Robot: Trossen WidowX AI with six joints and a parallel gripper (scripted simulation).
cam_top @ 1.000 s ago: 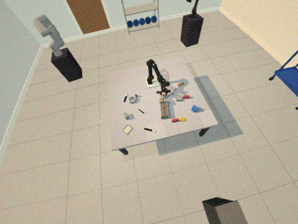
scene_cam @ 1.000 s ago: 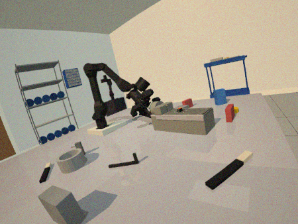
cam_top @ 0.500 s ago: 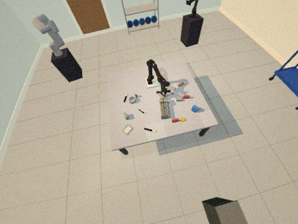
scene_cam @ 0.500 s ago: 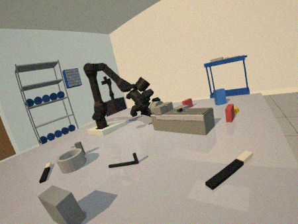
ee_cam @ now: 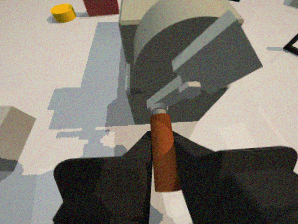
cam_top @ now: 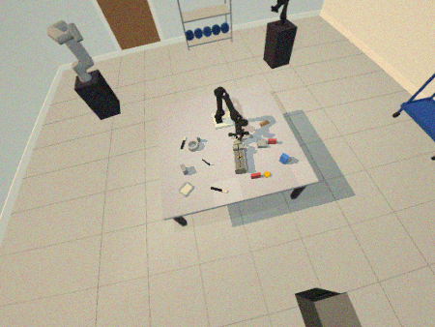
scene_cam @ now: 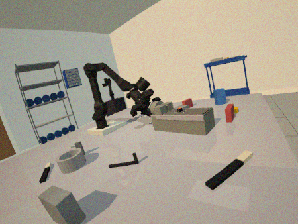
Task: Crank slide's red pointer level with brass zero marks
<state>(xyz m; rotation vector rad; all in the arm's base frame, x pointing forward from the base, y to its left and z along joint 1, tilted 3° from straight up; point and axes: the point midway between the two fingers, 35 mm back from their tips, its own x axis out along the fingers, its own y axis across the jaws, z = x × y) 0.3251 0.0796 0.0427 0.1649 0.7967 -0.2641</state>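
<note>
Now: gripper tip 15 cm short of the red pointer, 7 cm to the left of it and 4 cm below it. From my gripper tip the other things lie so: yellow disc: 36 cm ahead, 10 cm to the left, 3 cm below; then black l-shaped piece: 7 cm ahead, 34 cm to the right, 3 cm below; then brown crank handle: 2 cm behind, 1 cm to the left, 2 cm above.
</note>
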